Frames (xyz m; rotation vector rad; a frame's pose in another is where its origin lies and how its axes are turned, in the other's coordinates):
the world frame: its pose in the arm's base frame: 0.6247 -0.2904 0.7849 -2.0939 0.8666 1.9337
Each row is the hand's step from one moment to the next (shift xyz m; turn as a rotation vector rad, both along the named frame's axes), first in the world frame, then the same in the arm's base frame.
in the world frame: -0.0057 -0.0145 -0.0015 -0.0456 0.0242 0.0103
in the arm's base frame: 0.0087 0.0129 0.0019 -0.0210 -0.0010 0.0483
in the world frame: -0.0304 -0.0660 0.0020 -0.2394 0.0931 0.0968
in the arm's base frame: 0.0322 0.0642 0.0114 -0.1295 0.0432 0.2381
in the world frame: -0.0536 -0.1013 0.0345 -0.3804 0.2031 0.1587
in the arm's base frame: 0.0224 0.1159 0.0195 -0.2382 0.0259 0.3921
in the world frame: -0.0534 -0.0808 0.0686 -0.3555 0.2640 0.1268
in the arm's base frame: -0.0174 0.1158 0.0195 -0.2421 -0.0471 0.3890
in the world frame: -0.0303 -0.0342 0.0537 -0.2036 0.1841 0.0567
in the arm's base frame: -0.0285 0.0634 0.0119 -0.1418 -0.0617 0.2338
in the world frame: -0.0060 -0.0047 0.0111 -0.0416 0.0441 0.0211
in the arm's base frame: -0.0071 0.0111 0.0028 -0.0405 -0.0133 0.0480
